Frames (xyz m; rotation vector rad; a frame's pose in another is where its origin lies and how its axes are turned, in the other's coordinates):
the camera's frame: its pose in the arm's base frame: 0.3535 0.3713 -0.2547 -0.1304 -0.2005 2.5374
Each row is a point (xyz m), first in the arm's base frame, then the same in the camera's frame.
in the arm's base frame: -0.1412 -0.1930 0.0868
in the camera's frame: 0.0730 0.6745 0.4686
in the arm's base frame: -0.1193 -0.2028 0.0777
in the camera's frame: 0.0498 0.6720 0.4577
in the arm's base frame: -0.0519 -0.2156 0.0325
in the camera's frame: -0.0107 0.6533 0.4055
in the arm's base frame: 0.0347 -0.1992 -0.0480
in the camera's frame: -0.0689 0.6061 0.3125
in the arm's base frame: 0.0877 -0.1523 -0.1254
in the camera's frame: -0.0824 0.5520 0.2237
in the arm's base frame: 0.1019 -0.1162 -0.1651
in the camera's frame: -0.0718 0.5215 0.1786
